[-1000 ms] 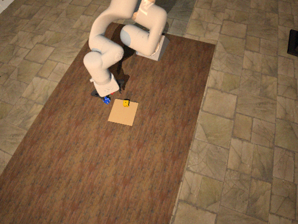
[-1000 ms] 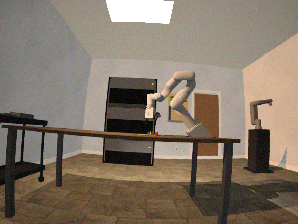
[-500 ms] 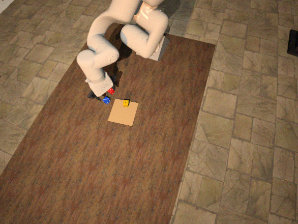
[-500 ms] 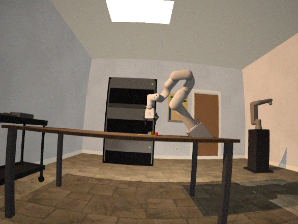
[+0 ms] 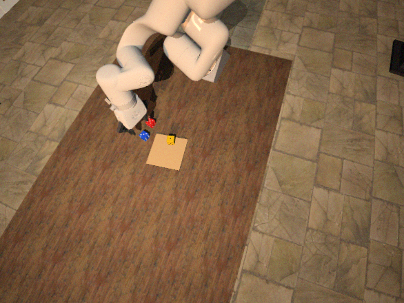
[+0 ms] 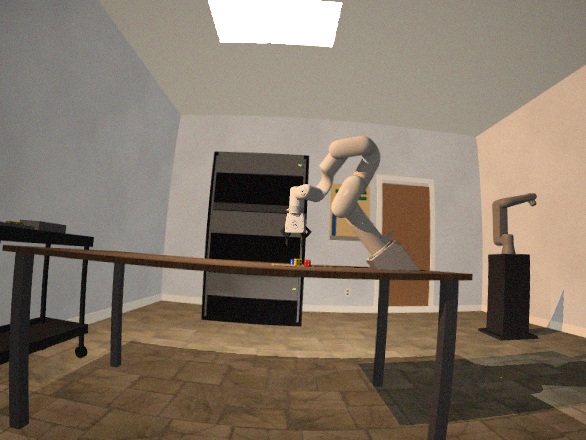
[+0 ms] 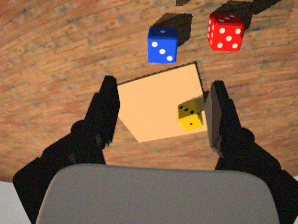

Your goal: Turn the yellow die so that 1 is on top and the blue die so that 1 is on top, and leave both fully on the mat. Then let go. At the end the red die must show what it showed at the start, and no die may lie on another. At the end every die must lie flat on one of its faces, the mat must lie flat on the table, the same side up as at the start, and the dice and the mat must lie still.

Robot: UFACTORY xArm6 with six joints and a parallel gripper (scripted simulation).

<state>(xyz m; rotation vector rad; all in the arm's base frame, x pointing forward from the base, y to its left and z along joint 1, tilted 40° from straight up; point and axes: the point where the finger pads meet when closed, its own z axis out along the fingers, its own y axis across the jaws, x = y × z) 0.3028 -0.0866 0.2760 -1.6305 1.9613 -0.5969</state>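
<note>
Now: hand 9 cm above the blue die. The rest, counted from my hand: yellow die: 11 cm to the left, 9 cm below, 3 cm behind; then red die: 9 cm below, 6 cm behind, 1 cm to the right; then tan mat: 12 cm to the left, 11 cm below, 2 cm ahead.
</note>
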